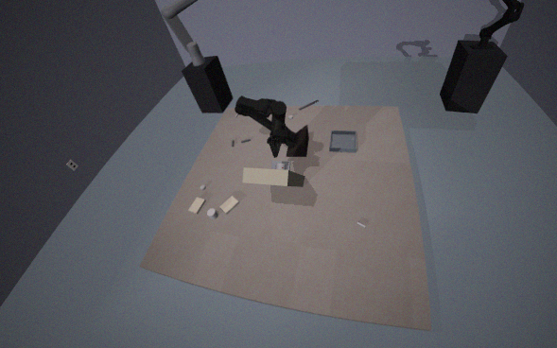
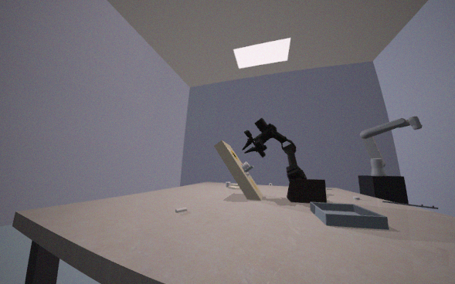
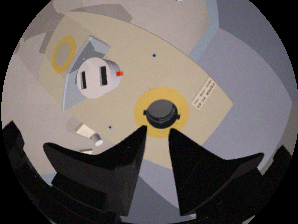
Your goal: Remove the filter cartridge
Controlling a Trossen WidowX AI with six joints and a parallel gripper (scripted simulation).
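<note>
My gripper tip is now 20 mm past the round white cartridge and 90 mm above it. From my gripper tip the other things lie so: service panel 20 mm ahead, 110 mm below; grey tray 390 mm behind, 260 mm to the left, 250 mm below.
</note>
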